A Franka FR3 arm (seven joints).
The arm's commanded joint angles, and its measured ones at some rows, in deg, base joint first. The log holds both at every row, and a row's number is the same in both.
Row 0, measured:
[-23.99 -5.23 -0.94 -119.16 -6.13 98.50 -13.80]
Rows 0 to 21, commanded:
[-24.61 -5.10 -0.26 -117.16 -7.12 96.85 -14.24]
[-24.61 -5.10 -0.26 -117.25 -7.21 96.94 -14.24]
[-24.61 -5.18 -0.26 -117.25 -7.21 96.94 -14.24]
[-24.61 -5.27 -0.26 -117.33 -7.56 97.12 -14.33]
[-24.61 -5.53 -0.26 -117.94 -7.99 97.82 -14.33]
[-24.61 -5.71 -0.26 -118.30 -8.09 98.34 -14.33]
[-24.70 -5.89 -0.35 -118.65 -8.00 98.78 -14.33]
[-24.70 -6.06 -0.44 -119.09 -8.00 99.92 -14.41]
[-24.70 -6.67 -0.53 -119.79 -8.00 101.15 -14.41]
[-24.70 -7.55 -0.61 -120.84 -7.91 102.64 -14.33]
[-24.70 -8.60 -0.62 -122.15 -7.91 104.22 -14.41]
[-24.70 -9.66 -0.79 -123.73 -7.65 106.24 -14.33]
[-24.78 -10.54 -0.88 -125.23 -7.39 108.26 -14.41]
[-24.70 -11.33 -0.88 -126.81 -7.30 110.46 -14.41]
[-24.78 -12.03 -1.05 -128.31 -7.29 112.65 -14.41]
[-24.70 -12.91 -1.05 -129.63 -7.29 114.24 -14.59]
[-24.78 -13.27 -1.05 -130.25 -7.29 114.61 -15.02]
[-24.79 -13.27 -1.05 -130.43 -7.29 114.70 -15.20]
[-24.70 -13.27 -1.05 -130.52 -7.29 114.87 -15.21]
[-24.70 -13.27 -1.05 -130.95 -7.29 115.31 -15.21]
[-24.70 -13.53 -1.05 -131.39 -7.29 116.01 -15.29]
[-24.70 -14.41 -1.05 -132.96 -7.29 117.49 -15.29]
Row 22, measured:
[-23.99 -10.88 -1.43 -129.62 -7.09 114.47 -14.16]
